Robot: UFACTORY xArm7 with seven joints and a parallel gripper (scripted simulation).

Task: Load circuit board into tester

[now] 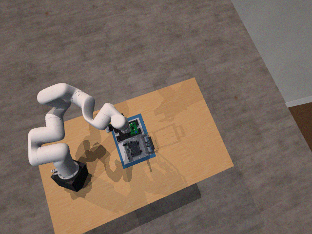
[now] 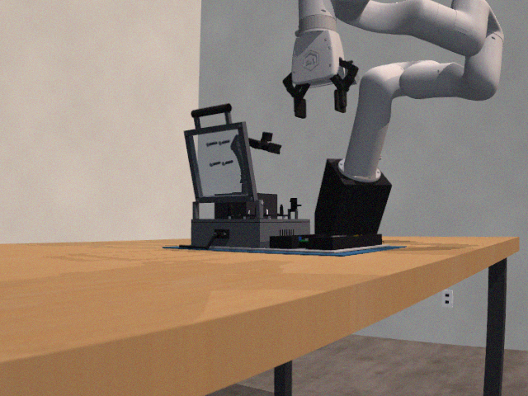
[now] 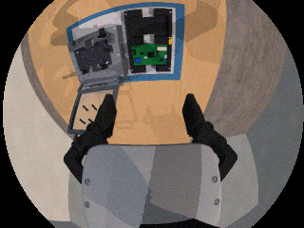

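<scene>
My hand is 20 mm short of the green circuit board and 250 mm above it. From my hand the other things lie so: clear lid: 120 mm ahead, 160 mm to the right, 90 mm below; then latch hook: 70 mm behind, 120 mm to the right, 180 mm below; then tester: 20 mm ahead, 130 mm to the right, 160 mm below.
</scene>
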